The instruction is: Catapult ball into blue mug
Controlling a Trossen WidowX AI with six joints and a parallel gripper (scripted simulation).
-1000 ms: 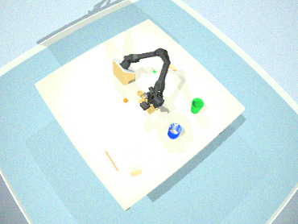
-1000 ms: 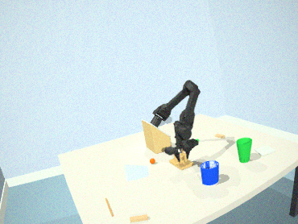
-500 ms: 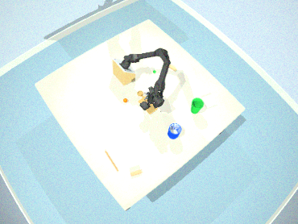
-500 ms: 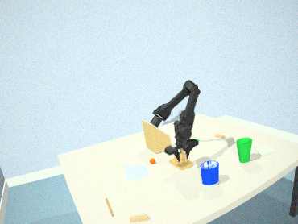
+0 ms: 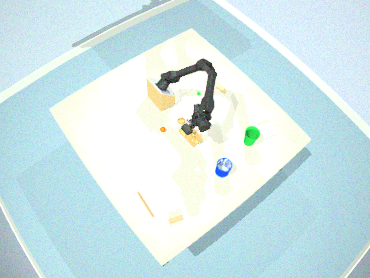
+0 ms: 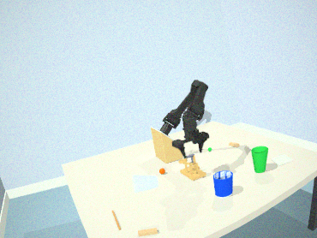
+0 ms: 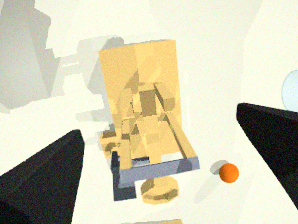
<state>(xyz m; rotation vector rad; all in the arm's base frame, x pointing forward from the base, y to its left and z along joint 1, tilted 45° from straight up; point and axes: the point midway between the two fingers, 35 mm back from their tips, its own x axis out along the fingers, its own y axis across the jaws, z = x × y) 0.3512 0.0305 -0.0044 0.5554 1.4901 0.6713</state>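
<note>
My gripper tip is 160 mm past the orange ball, 120 mm to the left of it and 110 mm above it. Also, from my gripper tip: green mug: 210 mm ahead, 290 mm to the left, 90 mm below; blue mug: 270 mm ahead, 20 mm to the left, 90 mm below; wooden catapult: 70 mm behind, 20 mm to the left, 70 mm below.
</note>
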